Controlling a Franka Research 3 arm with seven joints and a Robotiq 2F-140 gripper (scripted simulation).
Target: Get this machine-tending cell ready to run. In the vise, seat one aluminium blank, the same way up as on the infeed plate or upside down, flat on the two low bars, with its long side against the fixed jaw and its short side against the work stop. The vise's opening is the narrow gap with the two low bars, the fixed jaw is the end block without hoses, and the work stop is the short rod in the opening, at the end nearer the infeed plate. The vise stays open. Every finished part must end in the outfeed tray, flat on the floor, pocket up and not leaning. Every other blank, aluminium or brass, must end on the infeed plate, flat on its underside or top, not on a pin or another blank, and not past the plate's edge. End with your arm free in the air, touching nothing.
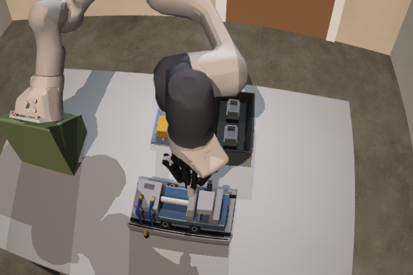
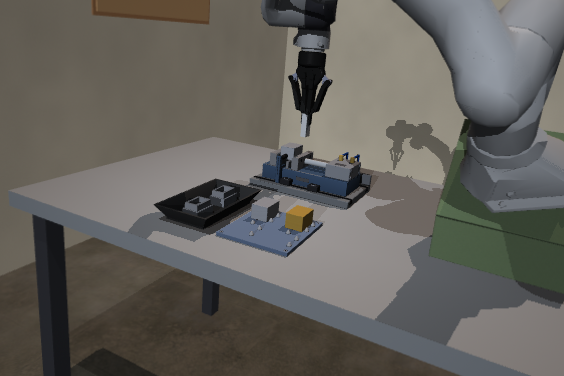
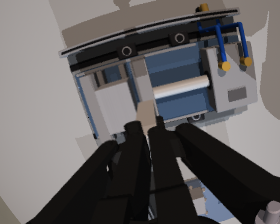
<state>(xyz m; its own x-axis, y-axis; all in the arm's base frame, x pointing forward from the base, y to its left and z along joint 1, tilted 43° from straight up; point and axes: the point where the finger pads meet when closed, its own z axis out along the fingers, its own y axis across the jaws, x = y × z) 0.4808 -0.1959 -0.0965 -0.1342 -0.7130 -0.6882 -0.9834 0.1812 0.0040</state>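
Now: the blue vise 140 mm below my hand and 30 mm behind it. Also, from my hand: brass blank 290 mm to the left, 160 mm below, 100 mm behind; then aluminium blank 290 mm to the left, 160 mm below, 10 mm behind.
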